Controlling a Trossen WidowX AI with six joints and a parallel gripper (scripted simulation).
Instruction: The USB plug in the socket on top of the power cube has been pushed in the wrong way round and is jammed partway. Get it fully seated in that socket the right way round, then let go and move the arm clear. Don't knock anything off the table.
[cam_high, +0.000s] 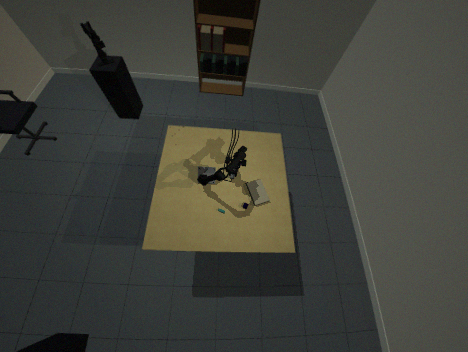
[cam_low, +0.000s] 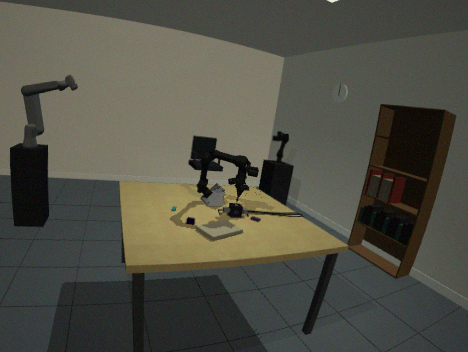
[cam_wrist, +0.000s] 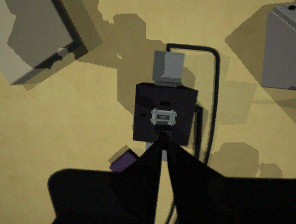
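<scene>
Right now the USB plug is 20 mm below my gripper tip. Also, from my gripper tip: cyan piece 400 mm to the right, 130 mm below, 110 mm behind; flat slab 240 mm ahead, 210 mm to the right, 120 mm below; blue block 350 mm to the right, 120 mm below, 110 mm ahead.
</scene>
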